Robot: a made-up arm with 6 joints.
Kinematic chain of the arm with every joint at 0, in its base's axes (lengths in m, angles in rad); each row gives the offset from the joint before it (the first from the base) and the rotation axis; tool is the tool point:
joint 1: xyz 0 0 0.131 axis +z
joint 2: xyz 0 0 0 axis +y
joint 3: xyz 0 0 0.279 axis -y
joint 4: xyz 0 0 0 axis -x
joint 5: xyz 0.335 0 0 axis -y
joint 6: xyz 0 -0.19 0 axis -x
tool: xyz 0 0 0
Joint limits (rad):
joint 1: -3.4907..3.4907
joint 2: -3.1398..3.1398
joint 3: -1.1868..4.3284
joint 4: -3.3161..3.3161
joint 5: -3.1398..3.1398
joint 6: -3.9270..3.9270
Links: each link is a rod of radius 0.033 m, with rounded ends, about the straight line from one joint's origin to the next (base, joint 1, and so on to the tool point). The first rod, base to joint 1, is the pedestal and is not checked.
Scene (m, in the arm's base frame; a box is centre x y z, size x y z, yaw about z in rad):
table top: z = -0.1
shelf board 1: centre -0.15 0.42 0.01 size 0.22 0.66 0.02 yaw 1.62
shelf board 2: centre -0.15 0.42 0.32 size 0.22 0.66 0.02 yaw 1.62
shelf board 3: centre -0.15 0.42 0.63 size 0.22 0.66 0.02 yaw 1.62
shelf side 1: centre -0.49 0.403 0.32 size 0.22 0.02 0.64 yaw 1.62
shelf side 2: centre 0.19 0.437 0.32 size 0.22 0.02 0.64 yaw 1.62
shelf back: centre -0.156 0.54 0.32 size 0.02 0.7 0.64 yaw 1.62
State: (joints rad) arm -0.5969 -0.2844 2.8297 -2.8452 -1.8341 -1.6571
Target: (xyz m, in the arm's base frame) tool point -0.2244 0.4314 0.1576
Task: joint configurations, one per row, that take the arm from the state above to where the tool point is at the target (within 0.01 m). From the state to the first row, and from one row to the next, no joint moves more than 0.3 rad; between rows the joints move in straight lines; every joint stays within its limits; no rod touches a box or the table.
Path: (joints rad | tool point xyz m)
1: -0.3674 -0.0487 3.0010 -2.9355 -1.8341 -1.6571 | -0.2539 0.2970 0.4791
2: -0.1380 0.1870 3.1723 -3.0258 -1.8341 -1.6571 | -0.2470 0.2248 0.4790
3: 0.0915 0.4226 3.3436 -3.1161 -1.8341 -1.6571 | -0.2279 0.1698 0.4635
4: 0.0089 0.2027 3.6087 -3.2161 -1.8341 -1.6571 | -0.2652 0.1871 0.3031
5: -0.0737 -0.0171 3.8739 -3.3161 -1.8341 -1.6571 | -0.2132 0.2034 0.1576
6: -0.2800 -0.2343 3.6325 -3.2185 -1.8341 -1.6571 | -0.2415 0.2666 0.1692
7: -0.4863 -0.4515 3.3910 -3.1209 -1.8341 -1.6571 | -0.2474 0.3457 0.1690
8: -0.6927 -0.6687 3.1496 -3.0234 -1.8341 -1.6571 | -0.2244 0.4314 0.1576

